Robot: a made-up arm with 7 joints.
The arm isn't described. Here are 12 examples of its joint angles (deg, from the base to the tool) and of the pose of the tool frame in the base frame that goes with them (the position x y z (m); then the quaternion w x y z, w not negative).
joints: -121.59 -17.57 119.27 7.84 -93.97 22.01 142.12
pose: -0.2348 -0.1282 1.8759 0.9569 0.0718 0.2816 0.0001
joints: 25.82 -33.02 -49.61 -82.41 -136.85 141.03 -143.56
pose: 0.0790 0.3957 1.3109 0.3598 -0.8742 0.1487 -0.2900
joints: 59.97 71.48 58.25 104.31 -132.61 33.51 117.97
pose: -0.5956 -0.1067 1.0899 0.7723 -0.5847 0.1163 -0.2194
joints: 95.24 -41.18 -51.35 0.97 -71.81 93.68 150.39
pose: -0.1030 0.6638 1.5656 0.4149 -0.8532 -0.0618 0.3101
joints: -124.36 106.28 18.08 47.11 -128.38 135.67 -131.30
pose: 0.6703 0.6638 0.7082 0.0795 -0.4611 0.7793 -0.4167
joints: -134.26 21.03 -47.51 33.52 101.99 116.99 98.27
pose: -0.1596 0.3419 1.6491 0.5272 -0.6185 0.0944 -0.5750
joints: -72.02 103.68 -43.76 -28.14 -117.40 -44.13 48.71
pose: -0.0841 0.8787 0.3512 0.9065 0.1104 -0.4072 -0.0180
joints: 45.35 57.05 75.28 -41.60 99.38 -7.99 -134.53
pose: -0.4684 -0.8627 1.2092 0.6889 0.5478 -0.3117 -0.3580
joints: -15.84 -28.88 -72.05 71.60 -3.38 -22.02 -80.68
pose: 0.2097 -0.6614 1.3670 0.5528 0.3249 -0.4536 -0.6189
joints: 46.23 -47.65 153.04 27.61 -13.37 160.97 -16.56
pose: 0.4006 0.4851 1.5101 0.5382 -0.2024 0.2263 0.7862
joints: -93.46 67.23 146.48 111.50 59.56 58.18 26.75
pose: 0.2574 0.4459 0.5687 0.4514 0.3382 -0.7106 -0.4206
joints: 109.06 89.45 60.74 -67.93 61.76 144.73 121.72
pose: 0.6168 -0.5823 0.6947 0.4582 -0.5844 0.3821 0.5501
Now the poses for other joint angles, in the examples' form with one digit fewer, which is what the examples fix.
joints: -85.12 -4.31 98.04 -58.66 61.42 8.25 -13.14
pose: -0.397 -0.105 1.710 0.378 -0.765 0.146 -0.501
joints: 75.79 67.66 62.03 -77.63 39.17 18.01 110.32
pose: 0.353 -0.846 0.883 0.069 0.305 0.950 0.028
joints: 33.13 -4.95 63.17 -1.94 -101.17 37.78 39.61
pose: 0.045 -0.116 1.868 0.497 -0.585 0.640 0.030
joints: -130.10 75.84 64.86 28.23 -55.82 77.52 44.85
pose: 0.713 0.759 1.052 0.221 0.272 -0.484 0.802
